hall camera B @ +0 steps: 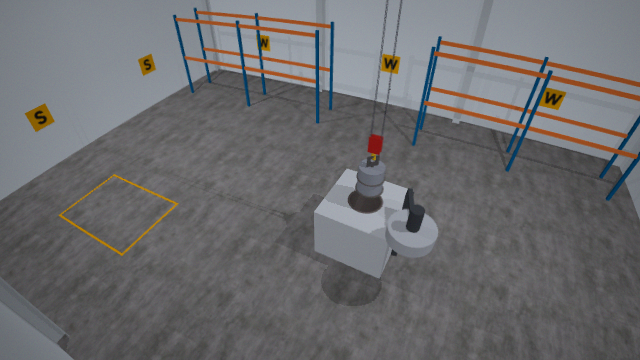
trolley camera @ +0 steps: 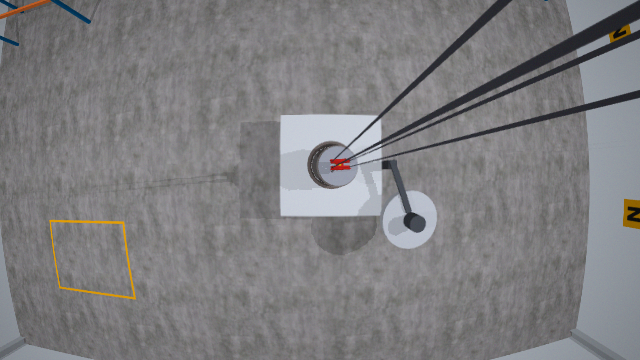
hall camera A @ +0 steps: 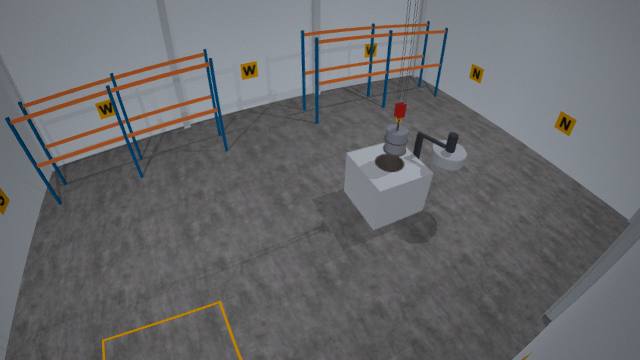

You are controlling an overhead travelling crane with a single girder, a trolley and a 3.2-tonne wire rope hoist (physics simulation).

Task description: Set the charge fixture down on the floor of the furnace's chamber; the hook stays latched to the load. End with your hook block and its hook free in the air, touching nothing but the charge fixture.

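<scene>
The charge fixture, a grey ribbed cylinder, hangs upright above the furnace, a white block with a round dark chamber opening in its top. In both hall views the fixture's lower end shows above the opening. In the trolley view its top covers much of the opening, with the dark rim showing on the left. My hook, under the red hook block, is latched to the fixture. The chamber floor is hidden.
The round furnace lid is swung aside on a dark arm beside the furnace. Blue-orange racks stand along the W wall. A yellow square outline marks the floor.
</scene>
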